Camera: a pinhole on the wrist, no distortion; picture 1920 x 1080 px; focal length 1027.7 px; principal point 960.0 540.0 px. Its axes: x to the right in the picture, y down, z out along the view. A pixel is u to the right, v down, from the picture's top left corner.
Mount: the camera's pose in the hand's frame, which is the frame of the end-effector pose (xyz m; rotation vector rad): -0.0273 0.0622 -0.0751 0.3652 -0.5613 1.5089
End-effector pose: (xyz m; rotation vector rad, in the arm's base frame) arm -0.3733 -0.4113 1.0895 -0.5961 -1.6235 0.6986
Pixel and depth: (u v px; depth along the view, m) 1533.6 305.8 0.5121
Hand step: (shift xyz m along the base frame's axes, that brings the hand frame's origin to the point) -0.5152 -0.0395 -0.0505
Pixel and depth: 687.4 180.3 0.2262
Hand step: -0.0896 -0.0719 0.0929
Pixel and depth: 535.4 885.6 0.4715
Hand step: -0.1462 -0.4344 0.0770
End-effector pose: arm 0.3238 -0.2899 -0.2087 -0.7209 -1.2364 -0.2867
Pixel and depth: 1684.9 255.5 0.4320
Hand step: -0.3008 0.3537 0.0723
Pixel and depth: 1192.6 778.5 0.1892
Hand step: -0.1092 0.0425 -0.0717
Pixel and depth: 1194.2 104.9 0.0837
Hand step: 0.0097 0.0273 -0.0116
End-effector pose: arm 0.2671 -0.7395 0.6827 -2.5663 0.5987 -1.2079
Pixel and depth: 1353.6 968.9 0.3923
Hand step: 0.1105 0.1457 -0.3505
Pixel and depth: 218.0 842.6 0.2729
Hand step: 0.0112 0.2845 -0.0148
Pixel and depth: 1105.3 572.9 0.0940
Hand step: -0.0224 0.0010 -0.0423
